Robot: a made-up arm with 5 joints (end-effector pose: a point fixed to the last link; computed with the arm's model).
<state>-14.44 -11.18 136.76 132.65 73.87</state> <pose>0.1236 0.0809 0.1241 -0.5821 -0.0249 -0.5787 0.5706</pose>
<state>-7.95 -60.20 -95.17 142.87 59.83</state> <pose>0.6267 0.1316 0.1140 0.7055 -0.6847 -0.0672 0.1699</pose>
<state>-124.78 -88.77 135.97 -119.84 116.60</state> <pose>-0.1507 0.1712 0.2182 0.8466 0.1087 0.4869 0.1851</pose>
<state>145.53 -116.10 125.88 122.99 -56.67</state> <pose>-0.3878 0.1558 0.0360 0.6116 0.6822 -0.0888 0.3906</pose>
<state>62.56 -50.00 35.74 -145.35 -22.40</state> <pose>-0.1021 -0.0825 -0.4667 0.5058 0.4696 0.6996 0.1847</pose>
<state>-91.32 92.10 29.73 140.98 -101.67</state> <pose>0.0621 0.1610 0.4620 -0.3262 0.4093 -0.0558 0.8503</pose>
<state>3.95 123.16 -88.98 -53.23 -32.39</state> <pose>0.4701 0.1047 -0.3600 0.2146 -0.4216 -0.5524 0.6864</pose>
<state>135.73 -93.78 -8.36 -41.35 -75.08</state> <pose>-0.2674 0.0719 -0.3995 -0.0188 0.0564 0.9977 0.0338</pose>
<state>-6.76 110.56 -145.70 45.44 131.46</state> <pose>0.3947 -0.0039 -0.0439 -0.0401 0.8590 -0.0503 0.5080</pose>
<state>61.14 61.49 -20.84 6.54 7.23</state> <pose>-0.1885 0.2018 -0.5329 0.4172 0.2929 -0.4001 0.7616</pose>
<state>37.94 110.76 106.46 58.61 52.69</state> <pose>-0.0548 0.1074 -0.1517 0.4621 0.8626 -0.0712 0.1932</pose>
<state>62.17 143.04 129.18 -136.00 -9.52</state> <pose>0.0309 0.1578 0.0372 -0.6279 0.6268 -0.1154 0.4466</pose>
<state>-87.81 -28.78 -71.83 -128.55 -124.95</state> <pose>-0.0108 0.0979 0.4841 0.5398 0.2123 0.1060 0.8077</pose>
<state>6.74 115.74 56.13 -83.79 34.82</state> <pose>0.2378 0.4940 -0.0196 -0.7536 0.1238 -0.6324 0.1299</pose>
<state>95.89 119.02 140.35 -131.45 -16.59</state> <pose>-0.0561 0.1686 0.0420 -0.7852 0.5254 0.1615 0.2852</pose>
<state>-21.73 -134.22 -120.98 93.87 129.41</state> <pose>0.4618 0.2687 0.1019 0.4813 0.0573 0.7877 0.3804</pose>
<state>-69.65 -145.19 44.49 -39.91 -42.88</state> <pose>-0.1106 0.2050 0.5737 -0.6748 0.3465 -0.5657 0.3235</pose>
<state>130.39 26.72 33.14 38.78 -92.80</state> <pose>-0.3626 -0.0540 -0.0090 0.1746 -0.8133 -0.5498 0.0762</pose>
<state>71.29 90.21 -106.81 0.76 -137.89</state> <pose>-0.1265 0.1294 -0.3104 -0.6182 0.5878 -0.4569 0.2521</pose>
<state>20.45 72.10 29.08 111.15 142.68</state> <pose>0.3035 0.3056 -0.2992 0.4446 -0.3339 -0.8258 0.0948</pose>
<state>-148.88 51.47 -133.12 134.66 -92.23</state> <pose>-0.2686 0.1778 0.3764 0.6324 -0.3585 0.5923 0.3475</pose>
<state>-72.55 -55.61 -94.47 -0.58 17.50</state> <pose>0.0647 -0.0276 0.6969 -0.4419 -0.8528 0.2215 0.1687</pose>
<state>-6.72 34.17 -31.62 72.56 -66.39</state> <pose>0.3098 0.1001 -0.1833 -0.0290 0.2508 -0.5354 0.8060</pose>
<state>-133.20 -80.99 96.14 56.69 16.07</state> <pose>-0.1385 0.1541 0.1386 0.3994 -0.2036 -0.8415 0.3016</pose>
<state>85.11 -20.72 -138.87 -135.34 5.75</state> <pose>0.1743 0.2179 -0.2329 -0.3763 -0.1871 0.8855 0.1982</pose>
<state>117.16 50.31 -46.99 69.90 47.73</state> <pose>-0.5473 0.2449 -0.2321 -0.0806 0.1094 -0.8897 0.4358</pose>
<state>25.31 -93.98 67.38 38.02 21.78</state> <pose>0.1437 0.0337 0.1360 -0.7236 0.1640 -0.4405 0.5055</pose>
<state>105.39 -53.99 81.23 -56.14 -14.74</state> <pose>-0.1347 -0.2728 -0.0991 -0.0383 -0.9779 -0.1866 0.0859</pose>
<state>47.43 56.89 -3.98 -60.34 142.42</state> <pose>0.0412 0.2104 -0.3702 -0.9390 -0.2407 -0.0125 0.2452</pose>
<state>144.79 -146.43 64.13 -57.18 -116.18</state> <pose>-0.2747 0.1738 -0.2699 -0.0374 0.1181 -0.7743 0.6206</pose>
